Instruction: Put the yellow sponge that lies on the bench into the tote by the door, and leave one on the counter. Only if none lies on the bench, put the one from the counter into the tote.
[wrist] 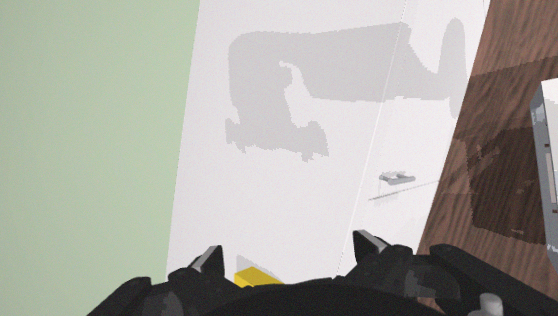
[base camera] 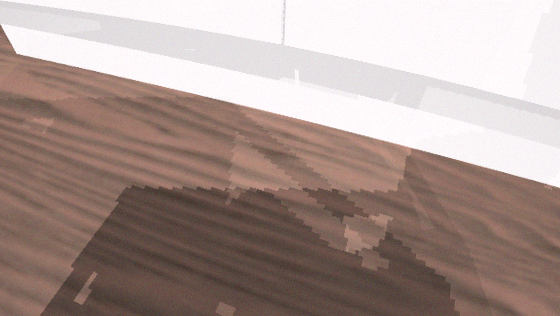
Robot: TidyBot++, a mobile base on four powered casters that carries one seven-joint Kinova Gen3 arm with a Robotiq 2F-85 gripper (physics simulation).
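Frame: origin at the arm's base, x left, y ahead, z down, level; metres.
Seen in the pictures: gripper, between the fingertips: [wrist: 288, 253].
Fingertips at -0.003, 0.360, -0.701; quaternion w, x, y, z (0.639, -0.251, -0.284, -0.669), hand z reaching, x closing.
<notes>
Offsets run from my fingertips to a thing's top centre, as dx, dy, dz. "pt": to the spot under its first point. Level surfaces: height alone.
A yellow sponge @[+0.168, +0.232, +0.142] [wrist: 255, 276] shows in part at the bottom of the wrist view. It lies on a white top @[dz +0.188] [wrist: 240, 210], and the gripper's body hides the rest of it. My gripper [wrist: 288, 253] is open with nothing between its fingers. It is above the white top, and the sponge shows low in the view, nearer the left finger than the right. The views do not settle whether this top is the bench or the counter. The tote and the door do not show in either view.
A grey handle [wrist: 397, 178] sticks out from the white front below the top's edge. A green wall [wrist: 90, 125] borders the other side. Part of a grey-and-white box-like body [wrist: 542, 145] stands over the wooden floor @[dz +1.098] [base camera: 100, 150] [wrist: 515, 40] at the right. A white front @[pt +0.125, +0.176, +1.071] [base camera: 200, 82] crosses the base view.
</notes>
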